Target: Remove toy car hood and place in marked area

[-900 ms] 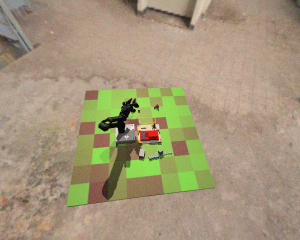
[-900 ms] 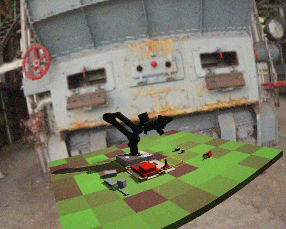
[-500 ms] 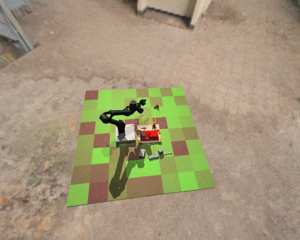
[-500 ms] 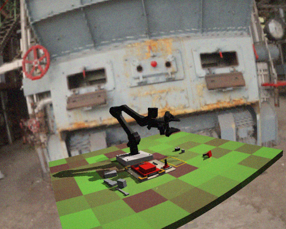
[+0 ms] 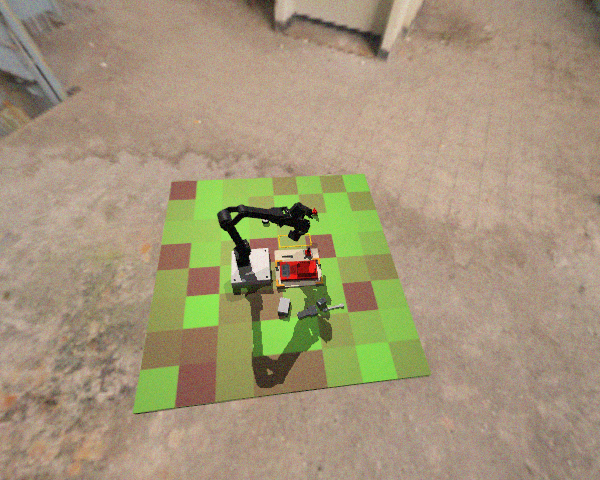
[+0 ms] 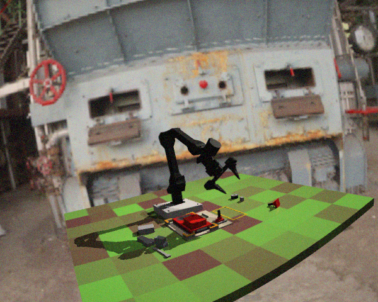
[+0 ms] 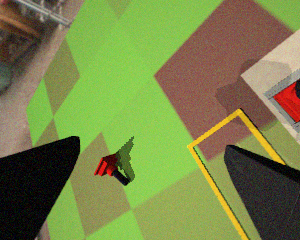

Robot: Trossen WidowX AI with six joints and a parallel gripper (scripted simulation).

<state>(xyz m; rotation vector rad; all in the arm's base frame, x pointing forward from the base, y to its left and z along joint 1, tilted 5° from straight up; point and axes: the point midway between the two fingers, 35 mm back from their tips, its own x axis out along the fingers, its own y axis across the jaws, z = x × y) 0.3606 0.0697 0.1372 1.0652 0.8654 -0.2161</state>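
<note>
My gripper tip is now 50 mm past the hood, 190 mm to the left of it and 110 mm above it. From my gripper tip the other things lie so: grey mount 10 mm behind, 90 mm to the right, 120 mm below.
</note>
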